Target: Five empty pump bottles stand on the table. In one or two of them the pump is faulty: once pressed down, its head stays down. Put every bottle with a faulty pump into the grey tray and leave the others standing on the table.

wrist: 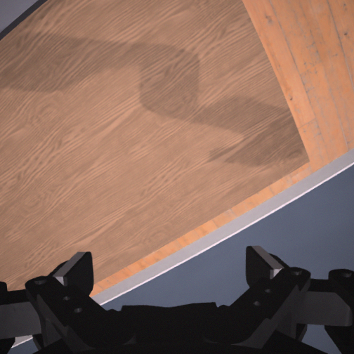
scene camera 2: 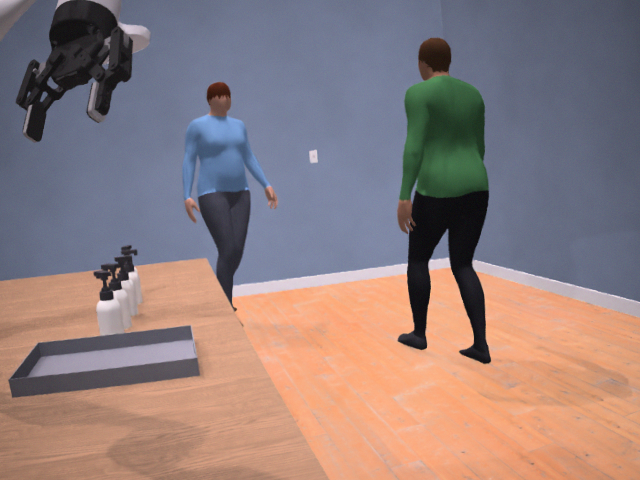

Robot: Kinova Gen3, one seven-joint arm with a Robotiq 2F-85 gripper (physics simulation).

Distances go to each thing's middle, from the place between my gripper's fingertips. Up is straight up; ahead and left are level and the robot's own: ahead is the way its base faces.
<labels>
I see my gripper 350 mm above the grey tray [scene camera 2: 95,362], 330 mm to the right of it and 20 mm short of it.
</labels>
